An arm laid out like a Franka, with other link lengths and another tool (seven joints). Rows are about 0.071 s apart.
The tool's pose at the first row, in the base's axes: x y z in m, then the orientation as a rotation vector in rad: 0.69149 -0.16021 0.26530 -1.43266 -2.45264 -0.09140
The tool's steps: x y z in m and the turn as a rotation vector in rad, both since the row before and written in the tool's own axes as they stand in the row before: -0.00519 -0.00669 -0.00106 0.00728 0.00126 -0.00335; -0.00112 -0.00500 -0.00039 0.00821 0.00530 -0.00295; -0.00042 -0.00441 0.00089 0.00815 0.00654 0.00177; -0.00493 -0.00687 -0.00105 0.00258 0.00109 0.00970; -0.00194 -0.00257 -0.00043 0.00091 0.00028 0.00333; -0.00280 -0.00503 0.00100 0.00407 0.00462 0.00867; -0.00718 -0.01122 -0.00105 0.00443 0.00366 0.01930; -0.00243 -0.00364 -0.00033 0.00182 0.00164 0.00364; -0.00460 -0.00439 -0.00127 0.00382 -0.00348 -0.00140
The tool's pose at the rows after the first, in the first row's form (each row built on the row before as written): 0.68835 -0.16814 0.26546 -1.42509 -2.45193 -0.08399; 0.68467 -0.17168 0.26601 -1.41608 -2.44738 -0.07816; 0.68089 -0.17410 0.26552 -1.41236 -2.43840 -0.07223; 0.67756 -0.18194 0.26583 -1.42257 -2.42972 -0.06758; 0.67634 -0.18495 0.26597 -1.42609 -2.42680 -0.06589; 0.67303 -0.18962 0.26480 -1.43306 -2.41553 -0.06213; 0.66680 -0.20144 0.26507 -1.45284 -2.39706 -0.05477; 0.66475 -0.20532 0.26515 -1.45576 -2.39250 -0.05287; 0.66320 -0.21160 0.26557 -1.45365 -2.39511 -0.04612
